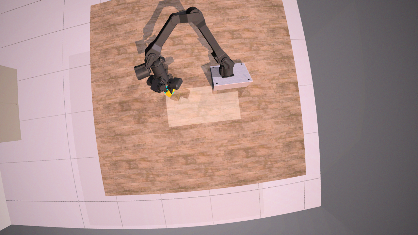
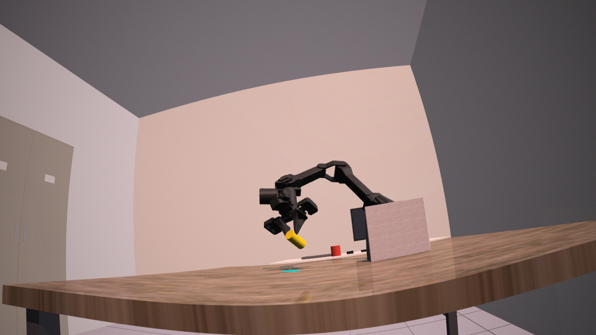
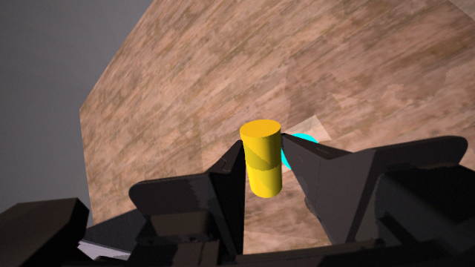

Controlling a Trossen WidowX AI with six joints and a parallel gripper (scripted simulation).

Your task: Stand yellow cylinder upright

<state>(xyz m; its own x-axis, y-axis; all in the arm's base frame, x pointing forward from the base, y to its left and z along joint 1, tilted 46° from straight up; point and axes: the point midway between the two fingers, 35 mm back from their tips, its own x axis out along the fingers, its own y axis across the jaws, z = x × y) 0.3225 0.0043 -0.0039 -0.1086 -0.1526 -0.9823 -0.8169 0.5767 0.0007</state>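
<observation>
Right now my gripper tip is 110 mm above the cyan circle, 30 mm to the left of it and 20 mm short of it. The rest, counted from my gripper tip: yellow tall cylinder (10 mm to the right, 10 mm below, 10 mm behind).
</observation>
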